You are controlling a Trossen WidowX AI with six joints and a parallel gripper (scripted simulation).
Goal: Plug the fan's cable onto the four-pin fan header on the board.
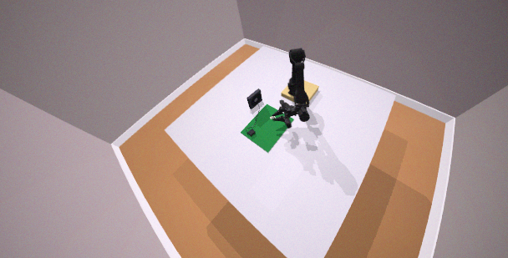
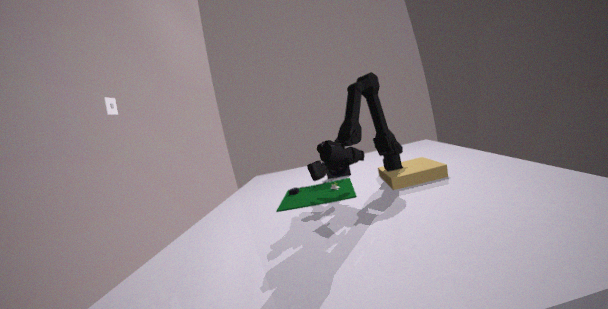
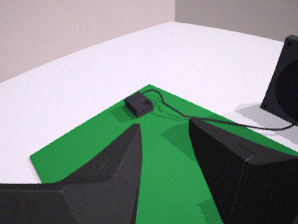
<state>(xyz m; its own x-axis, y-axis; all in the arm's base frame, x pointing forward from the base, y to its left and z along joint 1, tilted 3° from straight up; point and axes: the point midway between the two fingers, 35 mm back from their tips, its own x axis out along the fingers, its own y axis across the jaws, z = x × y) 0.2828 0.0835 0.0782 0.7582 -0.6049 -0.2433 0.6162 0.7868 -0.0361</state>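
The black fan plug lies 140 mm ahead of my gripper tip, 70 mm to the right of it and 100 mm below it. From my gripper tip the other things lie so: green board: 20 mm ahead, 30 mm to the right, 120 mm below; black fan: 60 mm behind, 230 mm to the right, 50 mm below; white four-pin fan header: 50 mm behind, 50 mm to the right, 110 mm below.
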